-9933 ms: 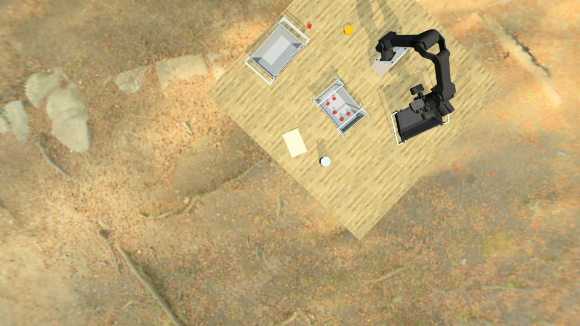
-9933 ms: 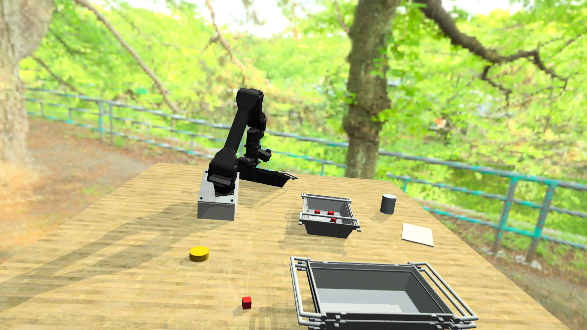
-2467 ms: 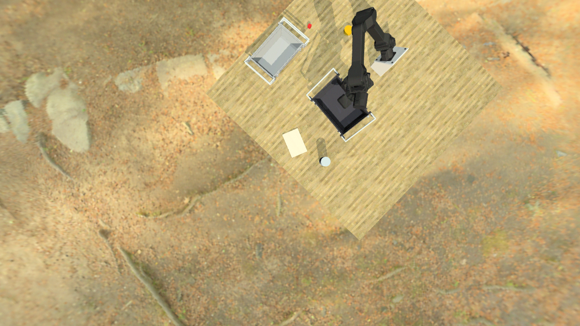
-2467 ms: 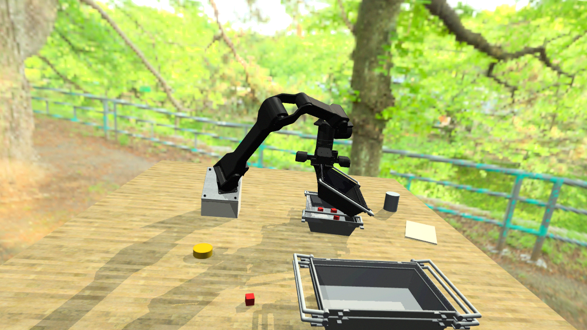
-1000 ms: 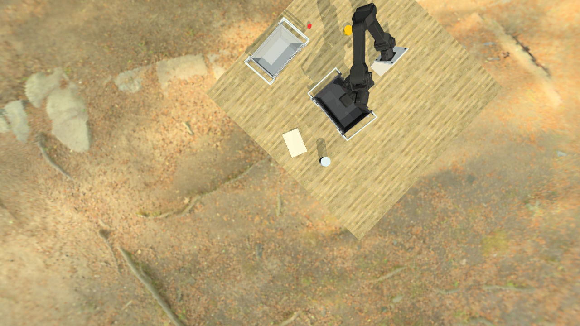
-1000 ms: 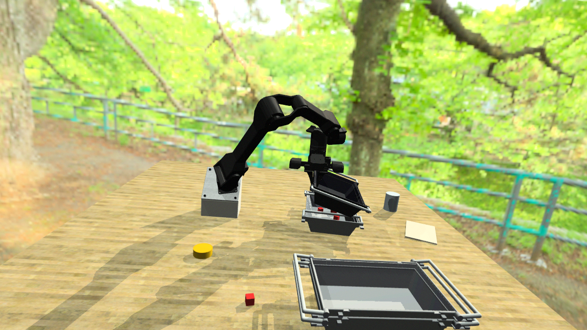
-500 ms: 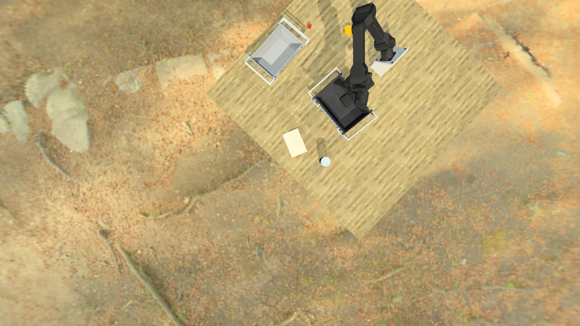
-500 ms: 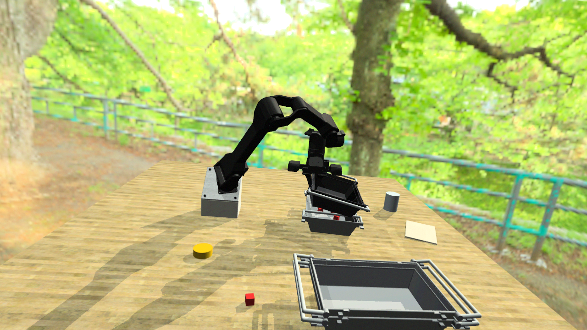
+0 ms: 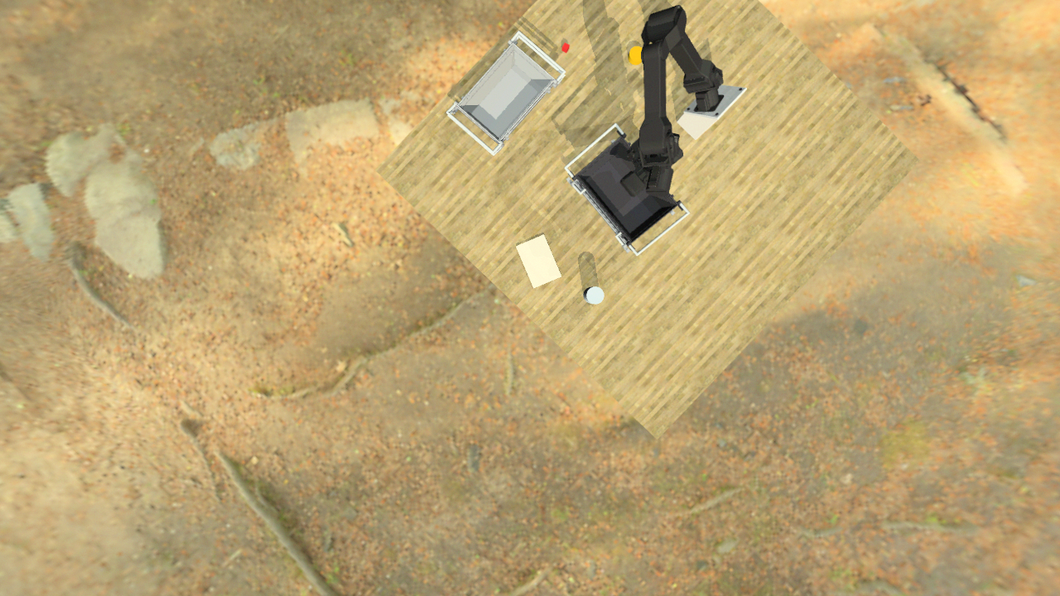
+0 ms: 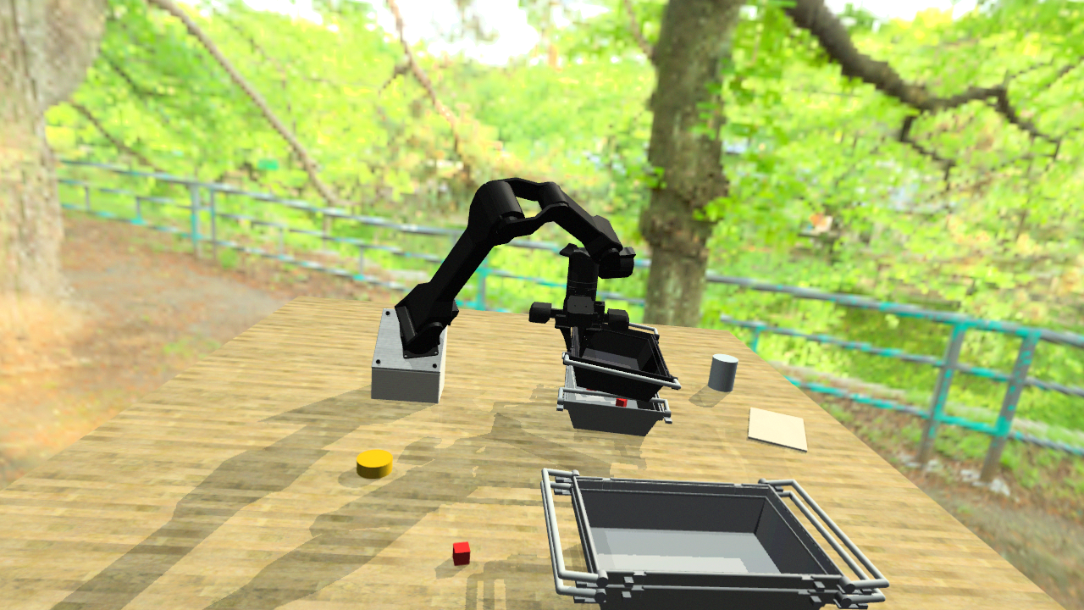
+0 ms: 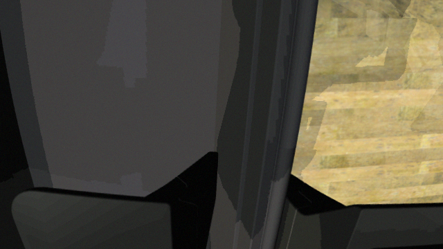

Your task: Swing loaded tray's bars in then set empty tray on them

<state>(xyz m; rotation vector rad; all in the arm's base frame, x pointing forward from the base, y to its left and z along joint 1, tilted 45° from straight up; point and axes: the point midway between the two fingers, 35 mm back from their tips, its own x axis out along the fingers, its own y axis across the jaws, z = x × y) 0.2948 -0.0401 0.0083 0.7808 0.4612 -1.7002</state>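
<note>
The dark tray is 7 cm ahead of my gripper tip, 2 cm to the right of it and 2 cm above it. The rest, counted from my gripper tip: cream card (38 cm ahead, 11 cm to the right, 9 cm below); grey cylinder (37 cm ahead, 9 cm to the left, 6 cm below); yellow disc (35 cm behind, 24 cm to the right, 8 cm below).
</note>
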